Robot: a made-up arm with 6 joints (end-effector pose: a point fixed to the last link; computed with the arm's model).
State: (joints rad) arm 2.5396 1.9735 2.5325 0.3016 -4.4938 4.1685
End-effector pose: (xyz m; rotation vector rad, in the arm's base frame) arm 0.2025 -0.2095 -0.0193 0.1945 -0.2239 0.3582
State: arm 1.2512 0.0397 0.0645 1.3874 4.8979 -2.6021
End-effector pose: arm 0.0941 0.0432 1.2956 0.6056 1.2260 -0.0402
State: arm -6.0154 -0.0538 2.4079 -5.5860 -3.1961 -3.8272
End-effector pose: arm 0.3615 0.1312 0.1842 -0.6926 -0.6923 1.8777
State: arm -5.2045 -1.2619 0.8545 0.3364 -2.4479 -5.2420
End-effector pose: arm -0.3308 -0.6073 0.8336 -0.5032 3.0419 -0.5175
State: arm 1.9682 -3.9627 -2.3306 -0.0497 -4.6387 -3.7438
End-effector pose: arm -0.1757 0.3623 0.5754 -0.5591 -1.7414 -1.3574
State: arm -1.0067 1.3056 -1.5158 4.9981 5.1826 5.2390
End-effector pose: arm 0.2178 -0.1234 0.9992 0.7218 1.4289 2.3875
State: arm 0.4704 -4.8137 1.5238 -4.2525 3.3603 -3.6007
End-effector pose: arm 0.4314 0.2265 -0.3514 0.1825 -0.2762 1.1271
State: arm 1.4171 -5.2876 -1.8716 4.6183 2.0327 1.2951
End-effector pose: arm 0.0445 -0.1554 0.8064 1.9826 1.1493 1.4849
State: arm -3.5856 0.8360 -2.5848 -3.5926 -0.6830 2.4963
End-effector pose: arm 0.4137 -0.1944 0.3825 1.1398 0.6244 1.6382
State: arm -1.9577 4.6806 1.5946 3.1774 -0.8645 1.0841
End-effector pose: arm 0.1556 0.3024 0.9207 0.0725 -1.0630 2.1320
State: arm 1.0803 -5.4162 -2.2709 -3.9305 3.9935 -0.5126
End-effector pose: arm -0.1055 -0.2606 0.6064 -1.4121 -0.0634 -2.0136
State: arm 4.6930 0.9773 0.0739 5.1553 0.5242 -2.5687
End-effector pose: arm -0.0409 -1.0268 0.7777 0.8867 -1.0159 0.5908
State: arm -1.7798 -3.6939 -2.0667 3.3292 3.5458 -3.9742
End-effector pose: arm -0.0789 -0.5403 0.3154 1.1712 2.8534 0.2097
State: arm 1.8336 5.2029 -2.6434 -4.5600 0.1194 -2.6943
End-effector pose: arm -0.0565 0.0574 -0.2817 -2.5748 0.3910 0.4770
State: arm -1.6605 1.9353 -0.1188 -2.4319 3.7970 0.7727
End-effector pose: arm -0.0165 -0.9579 -0.1598 -0.9098 1.6702 0.7766
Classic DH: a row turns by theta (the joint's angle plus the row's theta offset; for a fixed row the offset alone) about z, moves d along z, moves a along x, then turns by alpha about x. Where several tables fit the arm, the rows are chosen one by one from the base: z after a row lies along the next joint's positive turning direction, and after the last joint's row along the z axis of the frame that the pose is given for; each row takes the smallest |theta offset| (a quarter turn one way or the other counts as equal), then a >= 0, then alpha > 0; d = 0 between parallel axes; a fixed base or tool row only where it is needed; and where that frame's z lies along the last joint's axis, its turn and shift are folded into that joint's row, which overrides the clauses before.
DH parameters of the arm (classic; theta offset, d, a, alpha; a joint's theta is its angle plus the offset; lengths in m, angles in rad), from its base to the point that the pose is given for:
joint 1: 0 0.1811 0 -1.5708
joint 2: -1.5708 0 0.4139 0
joint 3: 1.5708 0.0271 0 1.5708
joint 4: 0 0.6831 0 -1.5708
joint 5: 0 0 0 1.5708
joint 6: 0 0.1064 0 0

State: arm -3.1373 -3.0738 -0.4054 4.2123 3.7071 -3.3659
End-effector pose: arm -0.1423 -0.0777 -0.8007 0.8838 -0.0345 1.6619
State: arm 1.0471 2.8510 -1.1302 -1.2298 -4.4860 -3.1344
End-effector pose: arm 0.4438 0.6274 -0.3482 1.6567 0.8890 0.3699
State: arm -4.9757 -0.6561 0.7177 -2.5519 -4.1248 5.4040
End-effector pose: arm -0.0535 -0.2834 1.1365 0.4128 2.3581 -1.2094
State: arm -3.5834 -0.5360 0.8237 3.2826 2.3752 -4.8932
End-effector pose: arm 0.0917 -0.0619 1.1392 1.5957 1.4399 0.6061
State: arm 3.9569 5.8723 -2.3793 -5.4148 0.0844 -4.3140
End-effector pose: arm 0.3280 0.2988 -0.1784 -1.4372 2.3237 0.0566
